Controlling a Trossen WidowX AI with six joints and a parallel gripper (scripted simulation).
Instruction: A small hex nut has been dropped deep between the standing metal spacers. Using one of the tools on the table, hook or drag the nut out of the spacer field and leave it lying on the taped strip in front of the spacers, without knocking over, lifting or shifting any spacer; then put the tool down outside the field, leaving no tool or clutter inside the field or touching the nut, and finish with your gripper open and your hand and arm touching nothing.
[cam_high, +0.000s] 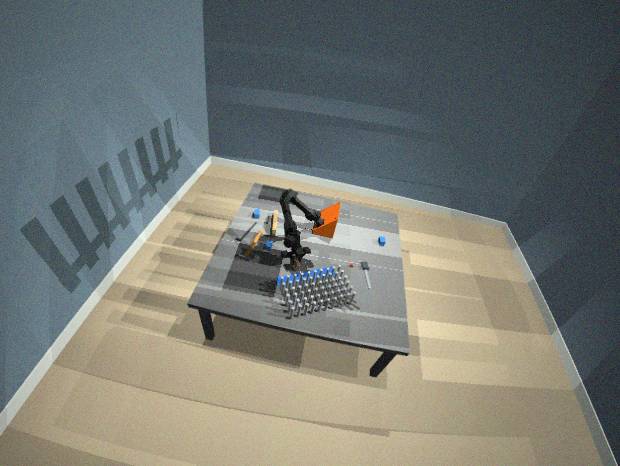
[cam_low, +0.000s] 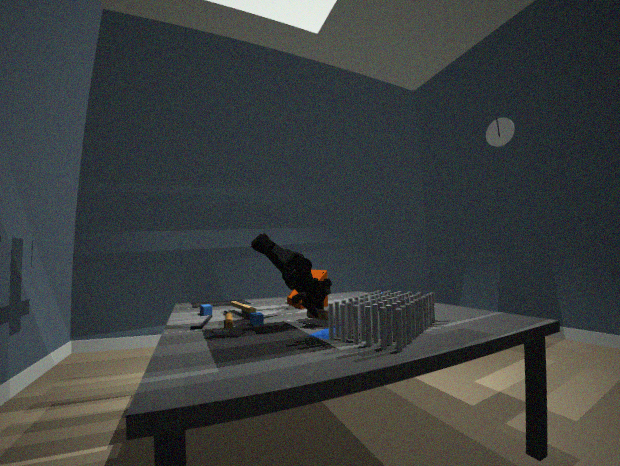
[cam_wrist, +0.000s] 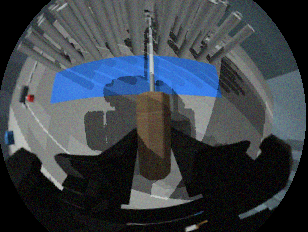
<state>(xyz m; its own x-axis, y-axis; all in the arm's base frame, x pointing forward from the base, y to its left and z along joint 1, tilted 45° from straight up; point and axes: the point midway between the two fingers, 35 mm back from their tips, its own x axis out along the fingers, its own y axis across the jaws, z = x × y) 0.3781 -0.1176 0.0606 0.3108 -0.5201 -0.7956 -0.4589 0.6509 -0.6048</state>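
My gripper tip is 7 cm short of the blue taped strip, 8 cm to the right of it and 3 cm above it. Also, from my gripper tip: hook tool: 9 cm ahead, 5 cm to the left; red thing: 10 cm behind, 37 cm to the left, 2 cm below.
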